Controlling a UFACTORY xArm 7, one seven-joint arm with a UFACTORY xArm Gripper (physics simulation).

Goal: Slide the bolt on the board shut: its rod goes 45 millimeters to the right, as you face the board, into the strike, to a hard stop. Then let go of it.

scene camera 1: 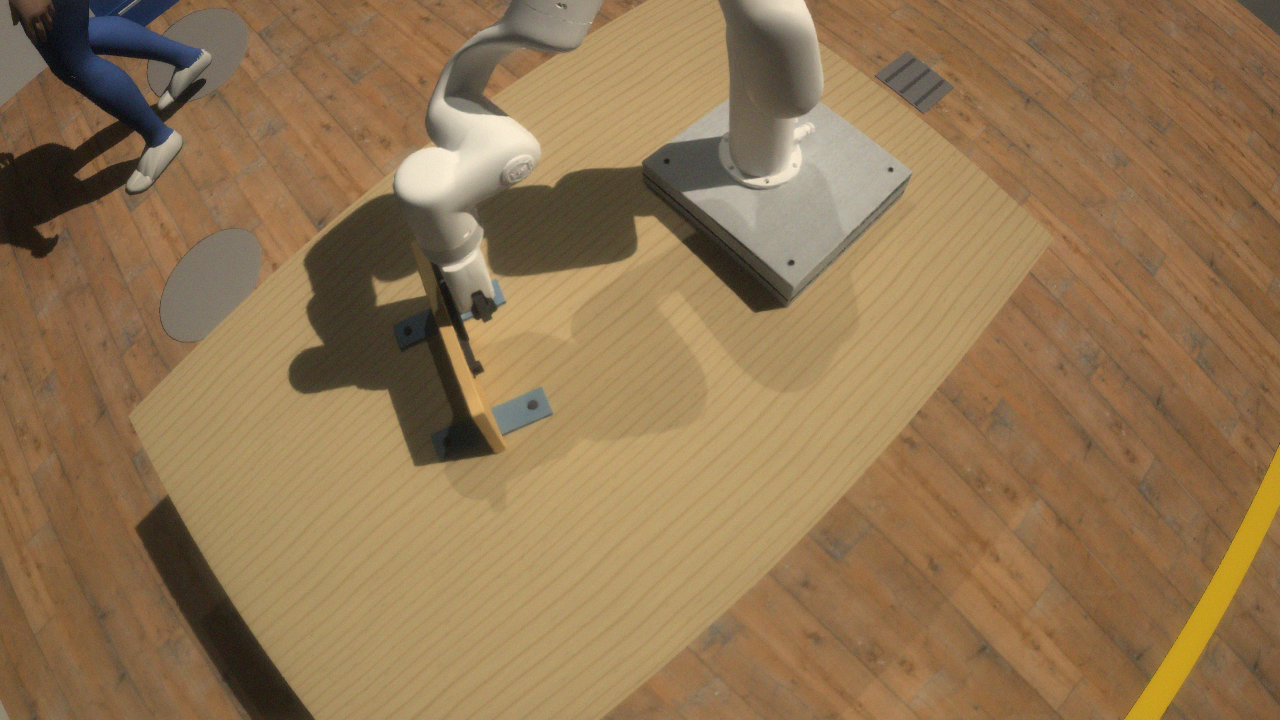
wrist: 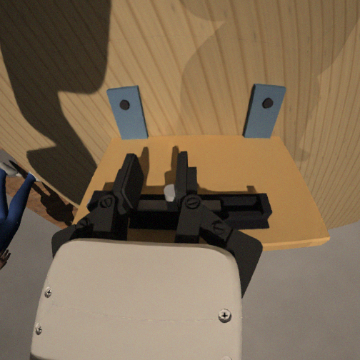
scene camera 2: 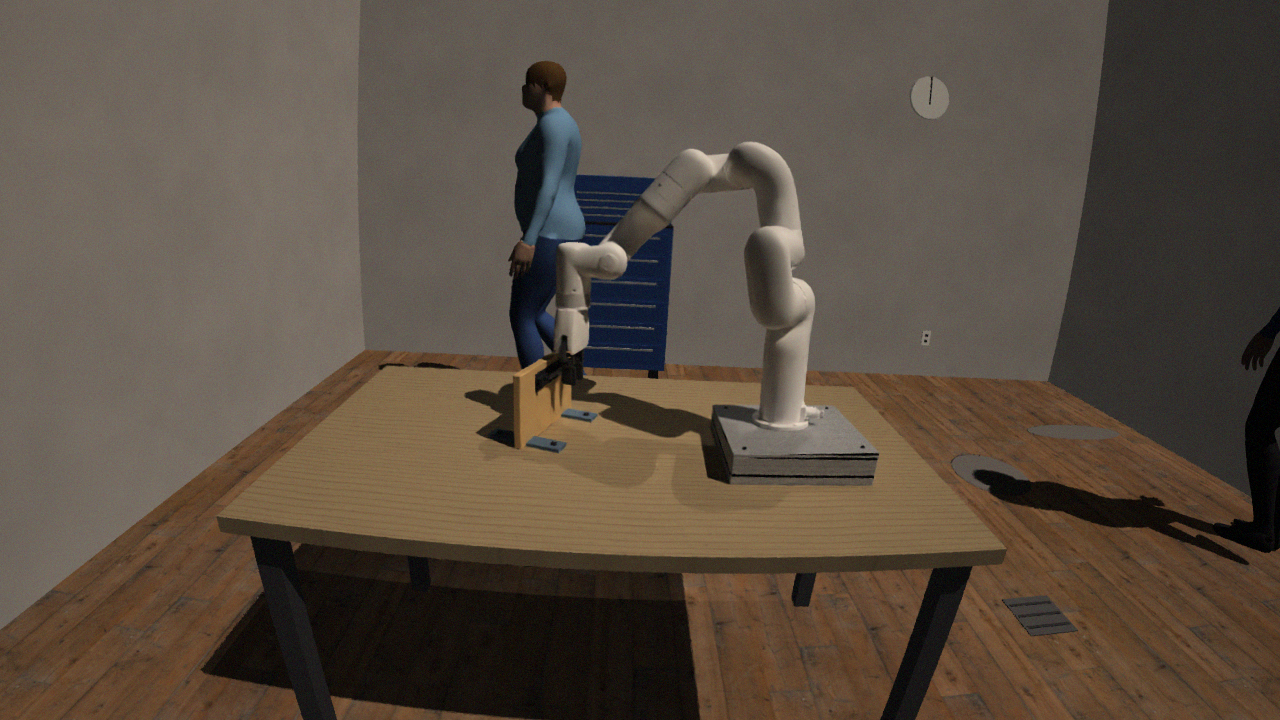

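Seen in the pictures: gripper, fingertip midpoint: [scene camera 1: 480, 300] [scene camera 2: 572, 381]; arm's base at its link origin: [scene camera 1: 760, 156] [scene camera 2: 780, 421].
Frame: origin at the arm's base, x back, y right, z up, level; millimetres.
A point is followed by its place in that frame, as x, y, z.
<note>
The wooden board [scene camera 1: 477, 402] @[-536, -144, 103] [scene camera 2: 528, 416] @[-528, -125, 3] [wrist: 225, 162] stands upright on the table. The black bolt housing [wrist: 245, 218] runs along its face. A grey rod [wrist: 212, 205] shows in the housing's channel. The pale grey knob [wrist: 170, 192] stands out from the rod. My gripper [scene camera 1: 483, 306] @[-464, -4, 47] [scene camera 2: 572, 368] @[-464, -4, 47] [wrist: 159, 163] is partly open around the knob. In the wrist view the right finger is against or very near the knob, with a clear gap to the left finger. The dark strike [wrist: 95, 199] is at the left there; the left finger hides the rod's end near it.
Blue-grey feet [scene camera 1: 523, 411] @[-488, -128, -52] [scene camera 2: 546, 444] @[-486, -134, -52] [wrist: 131, 120] brace the board on the table [scene camera 1: 626, 537] @[-468, -343, -60] [scene camera 2: 447, 501] @[-593, -399, -60]. The arm's grey base plate [scene camera 1: 760, 223] @[-77, -95, 1] [scene camera 2: 796, 438] @[27, -98, 5] stands on the table too. A person [scene camera 2: 554, 170] stands behind the table, near a blue tool cabinet [scene camera 2: 631, 313].
</note>
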